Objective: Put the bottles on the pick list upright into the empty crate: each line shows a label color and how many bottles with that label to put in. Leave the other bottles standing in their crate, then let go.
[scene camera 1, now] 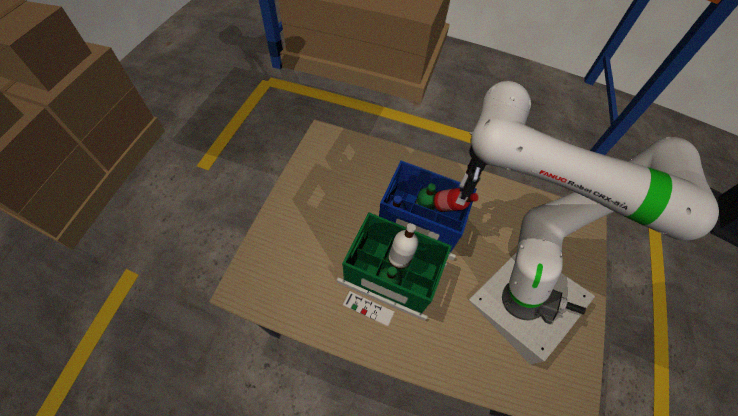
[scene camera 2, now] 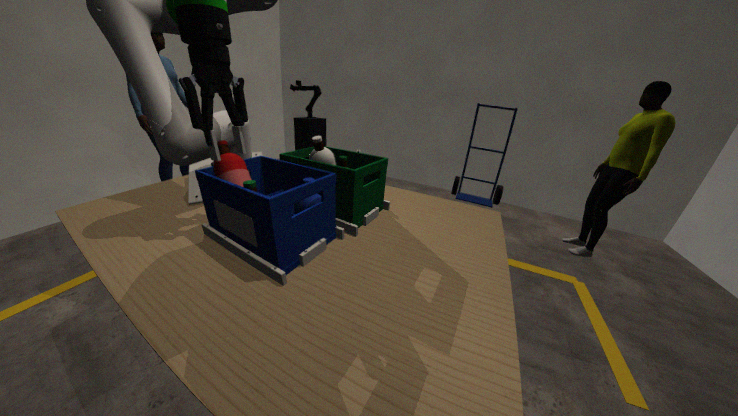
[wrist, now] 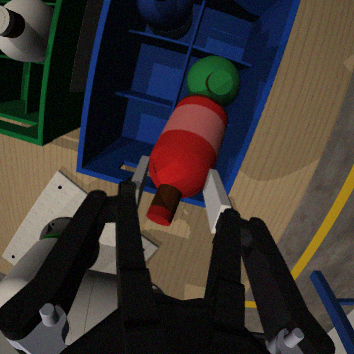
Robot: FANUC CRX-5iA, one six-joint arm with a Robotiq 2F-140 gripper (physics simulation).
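Seen in the pictures: gripper, between the fingertips: (scene camera 1: pixel 461 195) (scene camera 2: pixel 229 156) (wrist: pixel 176 174); arm's base, origin of its link: (scene camera 1: pixel 524 299).
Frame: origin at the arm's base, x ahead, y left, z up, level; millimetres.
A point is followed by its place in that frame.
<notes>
My gripper (scene camera 1: pixel 463 195) @[x 338, y -160, z 155 mm] (scene camera 2: pixel 230 155) @[x 338, y -160, z 155 mm] (wrist: pixel 176 174) @[x 338, y -160, z 155 mm] is part-open, its fingers on either side of the red bottle's shoulder, not clamped on it. The red bottle (scene camera 1: pixel 449 200) @[x 366, y -138, z 132 mm] (scene camera 2: pixel 232 167) @[x 375, y -173, z 137 mm] (wrist: pixel 189 145) @[x 369, y -162, z 146 mm] leans steeply in the blue crate (scene camera 1: pixel 448 233) @[x 324, y -45, z 98 mm] (scene camera 2: pixel 304 227) @[x 566, y -131, z 37 mm] (wrist: pixel 92 100) @[x 372, y -45, z 120 mm], its neck over the end wall. Beside its base are a green bottle (scene camera 1: pixel 425 198) @[x 442, y -144, z 73 mm] (scene camera 2: pixel 250 184) @[x 449, y -173, z 114 mm] (wrist: pixel 212 82) @[x 434, y -162, z 116 mm] and, farther off, a blue bottle (scene camera 1: pixel 397 201) @[x 514, y -61, z 116 mm] (wrist: pixel 165 15) @[x 493, y -83, z 71 mm]. The green crate (scene camera 1: pixel 356 271) @[x 515, y 208, z 116 mm] (scene camera 2: pixel 361 193) @[x 571, y 63, z 57 mm] (wrist: pixel 49 75) @[x 386, y 11, z 125 mm] holds a white bottle (scene camera 1: pixel 403 249) @[x 424, y 91, z 139 mm] (scene camera 2: pixel 323 155) @[x 454, y 40, z 143 mm] (wrist: pixel 31 32) @[x 427, y 30, z 146 mm] and a green-capped bottle (scene camera 1: pixel 392 272) @[x 423, y 161, z 116 mm] (scene camera 2: pixel 342 159) @[x 433, y 145, z 110 mm]. The pick list (scene camera 1: pixel 367 307) @[x 451, y 248, z -45 mm] shows green 1, red 1, white 1.
Light rails (scene camera 1: pixel 382 298) (scene camera 2: pixel 242 253) run along the crates on the wooden table (scene camera 1: pixel 289 289) @[x 704, y 321, z -47 mm] (scene camera 2: pixel 361 310) @[x 745, y -167, z -47 mm]. The robot's base plate (scene camera 1: pixel 496 310) @[x 73, y 73, z -12 mm] (wrist: pixel 42 215) @[x 52, y 79, z -6 mm] is beside the crates. A person in yellow (scene camera 2: pixel 638 139) and a hand truck (scene camera 2: pixel 475 200) stand beyond the table.
</notes>
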